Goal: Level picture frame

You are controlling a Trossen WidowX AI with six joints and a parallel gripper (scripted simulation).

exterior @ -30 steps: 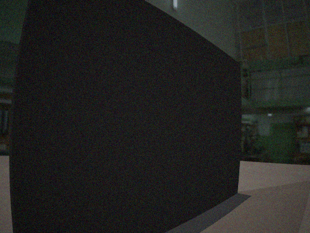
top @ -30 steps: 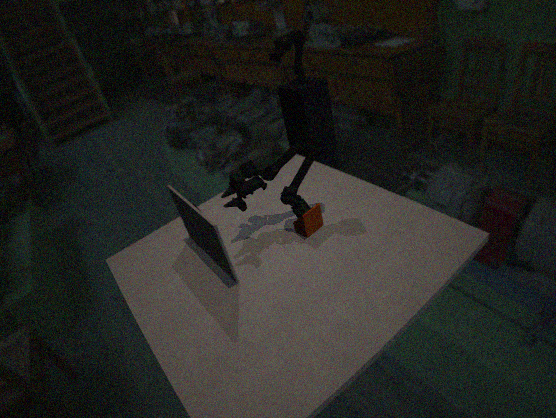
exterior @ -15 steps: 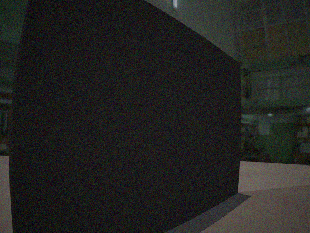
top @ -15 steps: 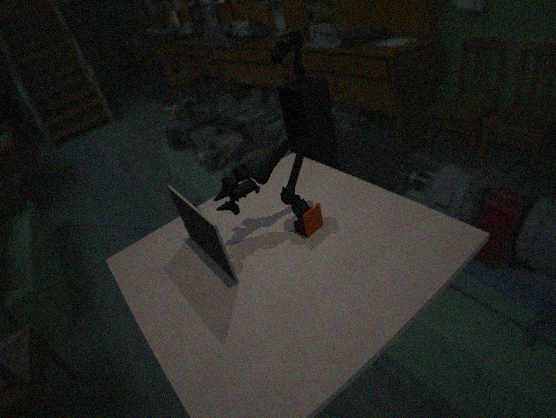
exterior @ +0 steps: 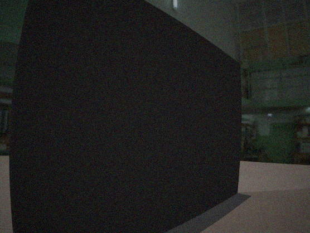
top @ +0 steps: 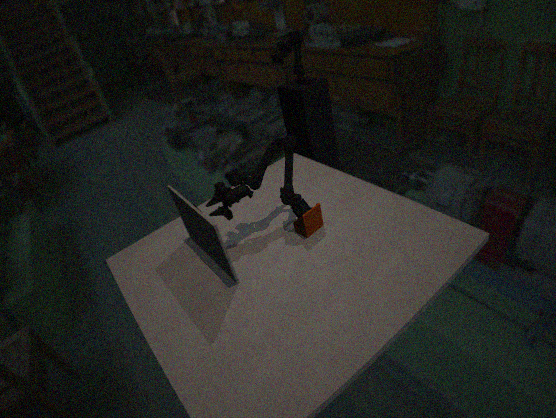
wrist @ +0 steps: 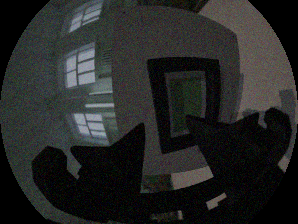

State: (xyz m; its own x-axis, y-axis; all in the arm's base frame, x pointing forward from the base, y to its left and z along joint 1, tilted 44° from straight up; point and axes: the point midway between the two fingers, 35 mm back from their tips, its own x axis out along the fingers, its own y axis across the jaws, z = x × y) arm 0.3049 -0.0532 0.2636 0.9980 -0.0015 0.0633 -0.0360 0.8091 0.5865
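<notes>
My gripper tip is 50 mm short of the picture frame, 50 mm above it and 10 mm to the left of it. Also, from my gripper tip: wall panel (70 mm below, 60 mm ahead, 10 mm to the left).
</notes>
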